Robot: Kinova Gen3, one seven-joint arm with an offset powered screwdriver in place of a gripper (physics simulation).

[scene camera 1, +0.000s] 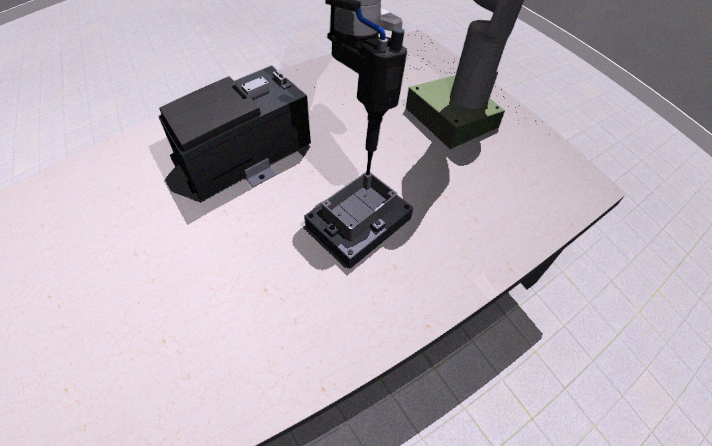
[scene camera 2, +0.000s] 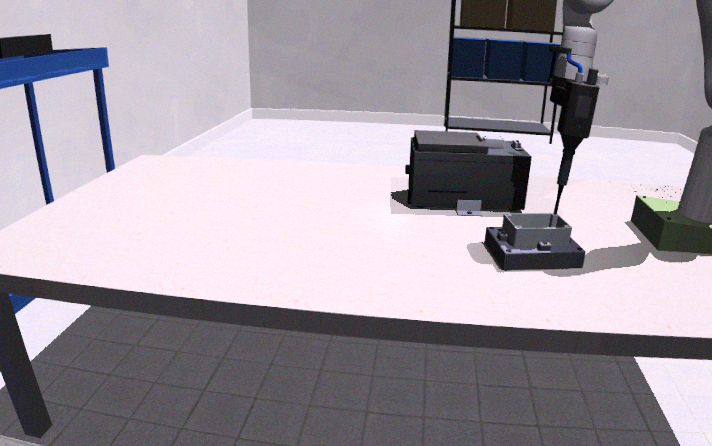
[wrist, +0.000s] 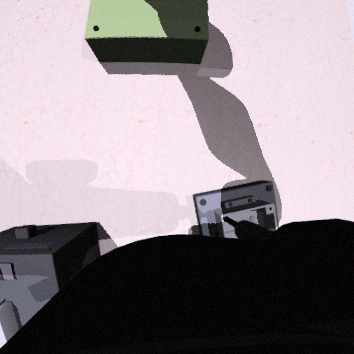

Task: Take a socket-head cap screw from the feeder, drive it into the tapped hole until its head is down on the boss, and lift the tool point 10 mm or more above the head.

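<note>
The black screwdriver (scene camera 1: 368,172) (scene camera 2: 556,212) (wrist: 226,218) stands nearly upright in the scene views, its thin tip at the far corner boss of a grey open-topped box (scene camera 1: 336,215) (scene camera 2: 538,237). The tip is at or right over the boss top; contact cannot be told. No screw can be made out at the tip, and the tapped hole under it is hidden. The box sits on a dark fixture plate (scene camera 1: 349,258) (scene camera 2: 543,261) (wrist: 212,197). The black feeder (scene camera 1: 241,136) (scene camera 2: 462,175) (wrist: 75,255) stands apart, with small light fittings on its top.
A green base block (scene camera 1: 430,93) (scene camera 2: 667,231) (wrist: 145,50) carries the arm beside the fixture. Small clamps (scene camera 1: 377,225) (scene camera 2: 544,245) flank the box. A metal bracket (scene camera 1: 258,174) (scene camera 2: 469,208) stands at the feeder's foot. A shelf rack (scene camera 2: 447,105) and blue bench (scene camera 2: 99,58) stand beyond the table.
</note>
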